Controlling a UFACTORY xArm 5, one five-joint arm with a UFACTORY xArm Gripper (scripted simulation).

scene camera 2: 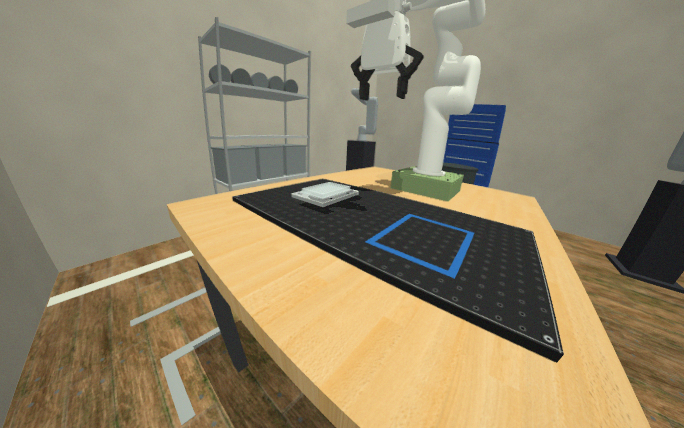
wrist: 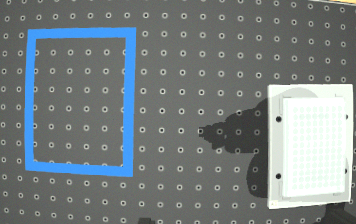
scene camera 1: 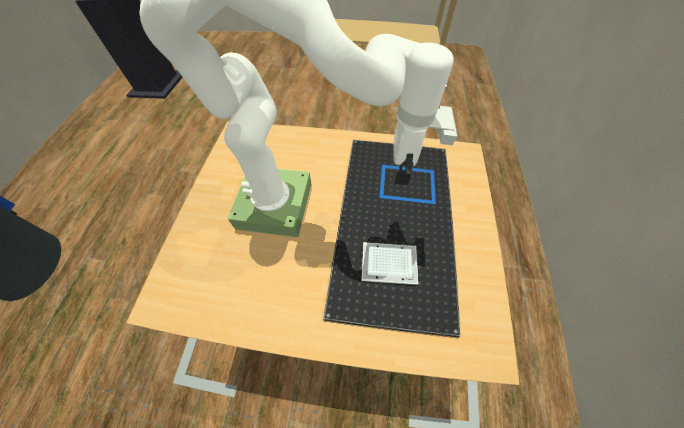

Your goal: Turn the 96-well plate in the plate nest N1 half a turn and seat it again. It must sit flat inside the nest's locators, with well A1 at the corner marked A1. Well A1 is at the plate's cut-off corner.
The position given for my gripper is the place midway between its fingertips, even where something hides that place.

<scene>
I see my gripper [scene camera 2: 381, 98], a white 96-well plate [scene camera 1: 383, 266] and a plate nest N1 [scene camera 1: 383, 279].
The white 96-well plate is seen too in the wrist view [wrist: 312, 116]. My gripper is seen too in scene camera 1 [scene camera 1: 400, 169]. The plate nest N1 also shows in the wrist view [wrist: 296, 91].
</scene>
